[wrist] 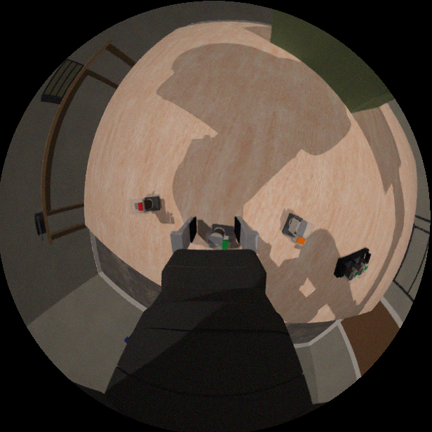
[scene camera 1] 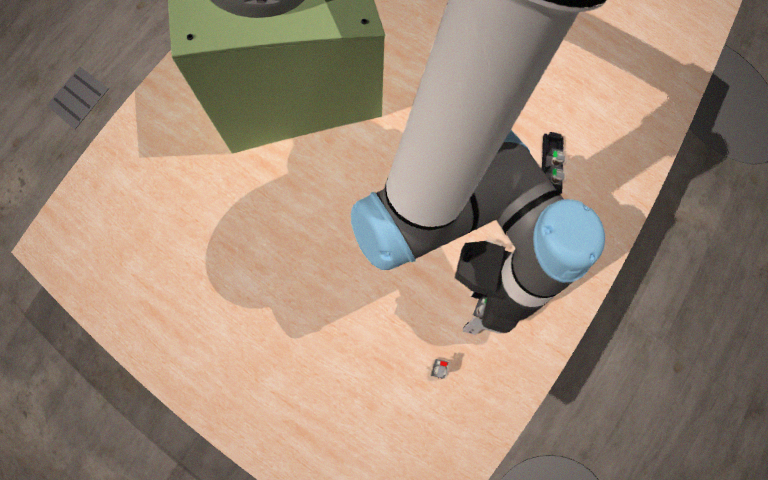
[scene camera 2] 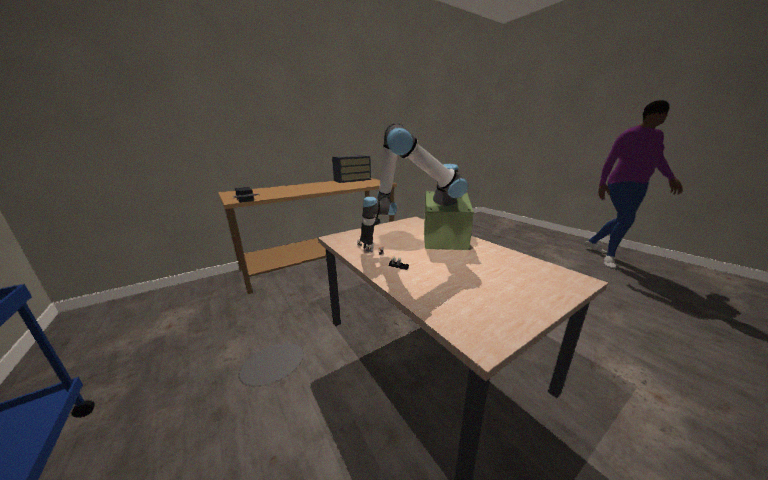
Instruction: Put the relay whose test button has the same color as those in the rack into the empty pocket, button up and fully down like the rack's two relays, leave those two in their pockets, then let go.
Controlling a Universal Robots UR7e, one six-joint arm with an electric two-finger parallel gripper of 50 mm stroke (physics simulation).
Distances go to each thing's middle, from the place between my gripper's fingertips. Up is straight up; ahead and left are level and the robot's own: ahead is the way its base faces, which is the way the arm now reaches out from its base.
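Scene:
I see the orange-button relay (wrist: 297, 230), and my gripper is 100 mm to the right of it, 40 mm past it and 20 mm below it.

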